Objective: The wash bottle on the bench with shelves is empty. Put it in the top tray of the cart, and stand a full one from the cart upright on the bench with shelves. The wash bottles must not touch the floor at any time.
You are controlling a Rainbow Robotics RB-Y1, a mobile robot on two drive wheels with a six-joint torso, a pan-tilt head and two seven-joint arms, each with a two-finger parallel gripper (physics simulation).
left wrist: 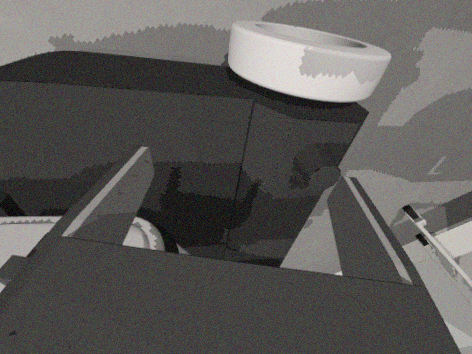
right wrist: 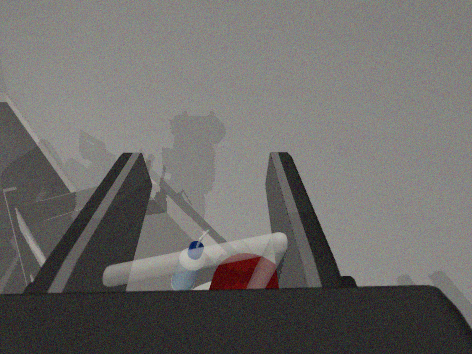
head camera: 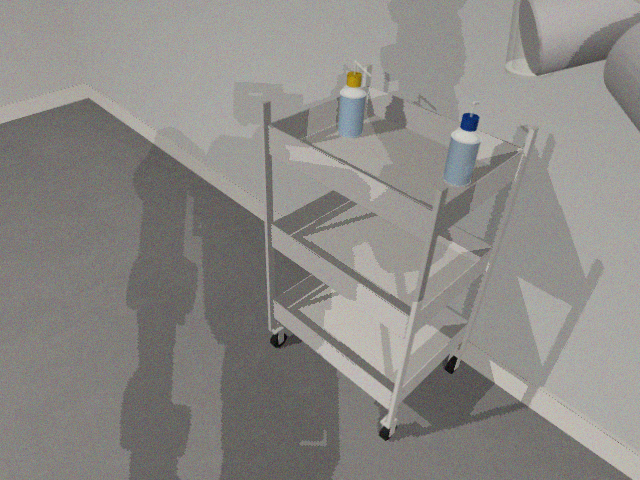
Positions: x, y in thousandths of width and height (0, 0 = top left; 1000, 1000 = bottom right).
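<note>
Here is my left gripper (left wrist: 516, 493), and here my right gripper (right wrist: 440, 479). I see a wash bottle (right wrist: 531, 744), though in the left wrist view the bottle is out of frame. There is a cart too (head camera: 602, 539) (right wrist: 88, 637).
</note>
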